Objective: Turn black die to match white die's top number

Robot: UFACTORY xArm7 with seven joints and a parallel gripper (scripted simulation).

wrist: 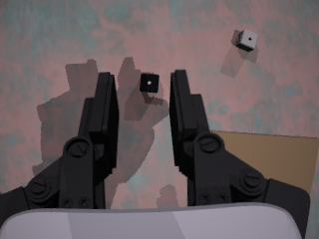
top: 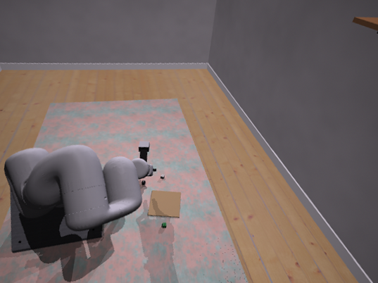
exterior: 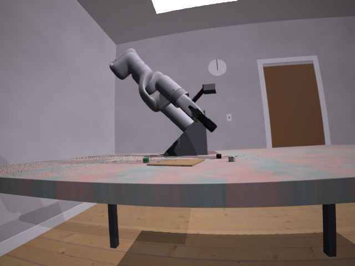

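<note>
My gripper is now 110 mm above the black die and 20 mm to the right of it. Round my hand: green die 220 mm to the right, 110 mm below, 90 mm ahead; tan mat 120 mm below, 110 mm to the right, 100 mm ahead; white die 110 mm below, 100 mm ahead, 60 mm to the left.
</note>
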